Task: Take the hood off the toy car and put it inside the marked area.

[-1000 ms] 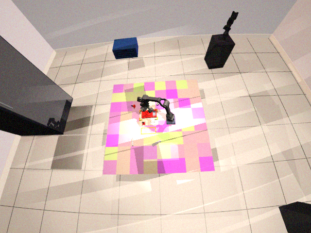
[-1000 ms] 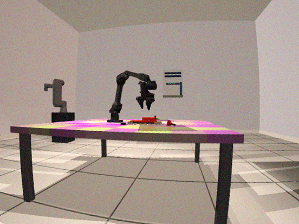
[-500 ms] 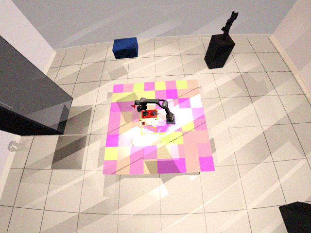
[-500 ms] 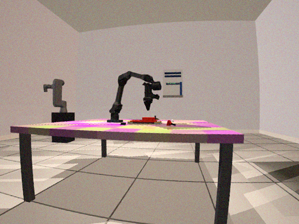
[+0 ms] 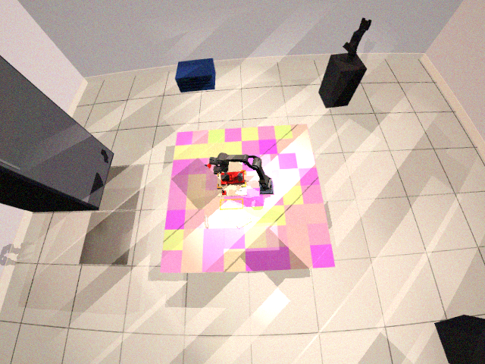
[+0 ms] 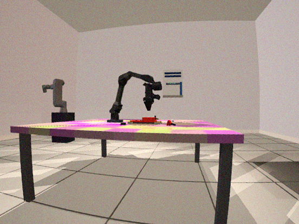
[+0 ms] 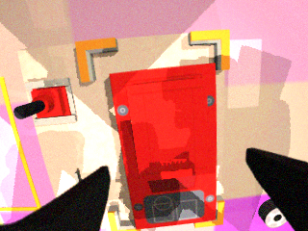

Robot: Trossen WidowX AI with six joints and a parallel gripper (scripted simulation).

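Right now my gripper tip is 60 mm above the red hood.
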